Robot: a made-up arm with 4 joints.
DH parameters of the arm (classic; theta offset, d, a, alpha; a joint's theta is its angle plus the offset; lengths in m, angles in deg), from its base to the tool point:
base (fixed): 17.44 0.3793 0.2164 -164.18
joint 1: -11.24 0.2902 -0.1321 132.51
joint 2: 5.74 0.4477 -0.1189 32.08
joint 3: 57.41 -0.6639 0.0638 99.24
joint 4: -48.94 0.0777 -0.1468 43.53
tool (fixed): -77.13 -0.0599 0 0
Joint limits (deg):
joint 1: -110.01..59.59
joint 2: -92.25..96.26
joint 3: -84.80..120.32
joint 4: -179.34..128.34
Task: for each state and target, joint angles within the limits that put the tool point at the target. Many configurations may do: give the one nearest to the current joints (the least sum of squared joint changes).
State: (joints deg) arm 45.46 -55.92 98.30 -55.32
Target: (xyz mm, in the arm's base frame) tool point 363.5 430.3 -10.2
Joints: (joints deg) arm 24.12 -81.20 80.02 -56.99
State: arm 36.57 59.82 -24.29 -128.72
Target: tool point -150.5 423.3 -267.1
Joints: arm 25.18 15.66 -20.14 -162.24
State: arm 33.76 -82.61 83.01 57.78
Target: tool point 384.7 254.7 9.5
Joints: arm -0.60 -91.00 113.29 55.24
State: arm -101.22 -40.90 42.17 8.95
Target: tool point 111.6 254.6 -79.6
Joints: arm -77.15 -69.76 38.24 44.17
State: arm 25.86 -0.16 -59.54 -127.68
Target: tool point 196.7 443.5 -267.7
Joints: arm 48.06 -12.13 -27.22 -146.34
